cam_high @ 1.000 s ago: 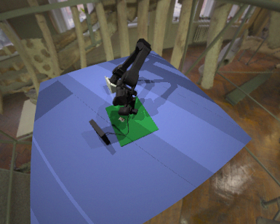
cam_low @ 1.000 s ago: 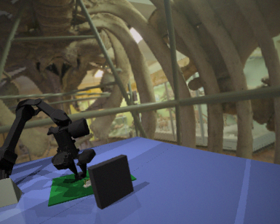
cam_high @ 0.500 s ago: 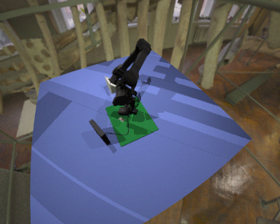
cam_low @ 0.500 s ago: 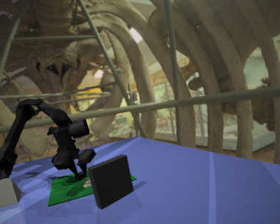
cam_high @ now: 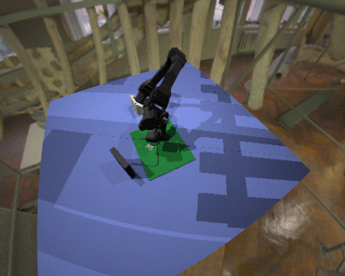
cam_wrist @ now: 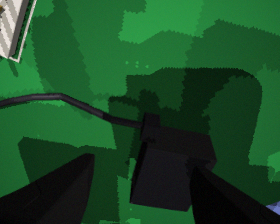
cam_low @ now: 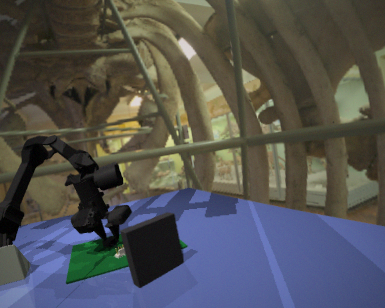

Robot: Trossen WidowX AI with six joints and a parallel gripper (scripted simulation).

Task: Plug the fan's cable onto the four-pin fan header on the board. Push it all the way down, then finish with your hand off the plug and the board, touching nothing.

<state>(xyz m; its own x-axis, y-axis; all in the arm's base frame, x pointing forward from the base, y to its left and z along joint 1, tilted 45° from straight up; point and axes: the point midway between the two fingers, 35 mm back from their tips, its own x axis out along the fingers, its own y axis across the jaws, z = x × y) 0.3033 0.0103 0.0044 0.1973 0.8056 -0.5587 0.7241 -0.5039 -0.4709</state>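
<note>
Right now the fan plug is 2 cm to the left of my gripper tip and 1 cm below it. From my gripper tip the other things lie so: green board: 2 cm ahead, 3 cm to the right, 4 cm below; then white four-pin header: 1 cm ahead, 8 cm to the right, 2 cm below; then black cable: 1 cm to the right, 1 cm below.
</note>
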